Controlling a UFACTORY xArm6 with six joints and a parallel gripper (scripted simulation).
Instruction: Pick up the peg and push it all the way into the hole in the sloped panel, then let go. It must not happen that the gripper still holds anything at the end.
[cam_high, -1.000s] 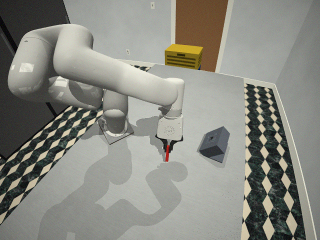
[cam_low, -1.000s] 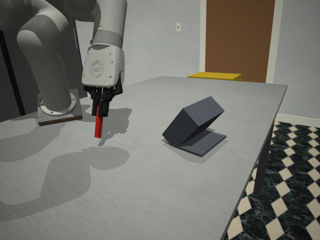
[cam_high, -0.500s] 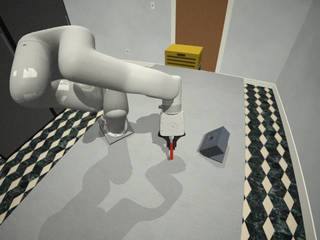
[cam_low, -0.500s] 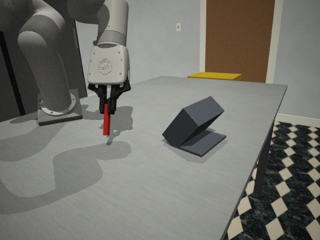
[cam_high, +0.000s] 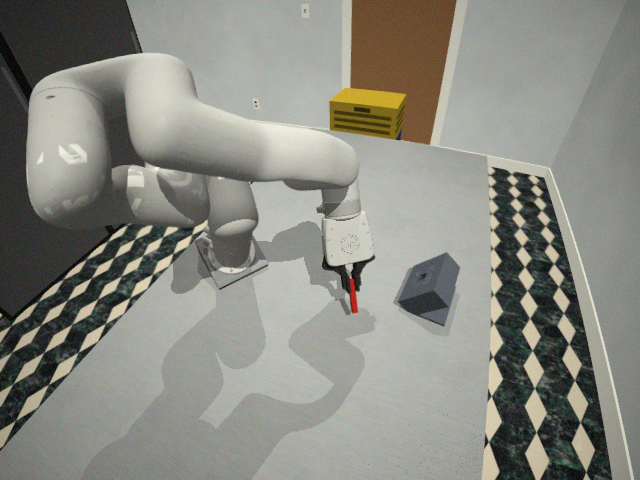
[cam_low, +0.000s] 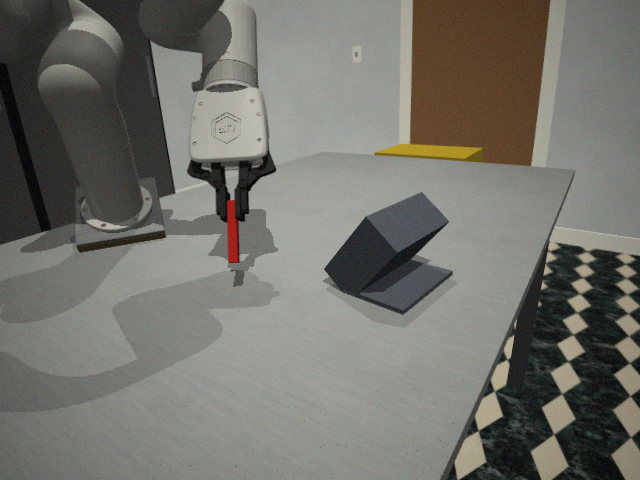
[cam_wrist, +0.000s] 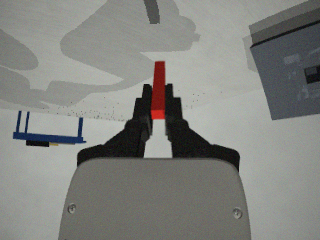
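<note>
Right now the grey base plate is 20 cm ahead of my hand, 11 cm below it and 9 cm to the left of it. From my hand the other things lie so: red peg 3 cm below, 1 cm to the right, 1 cm ahead.
</note>
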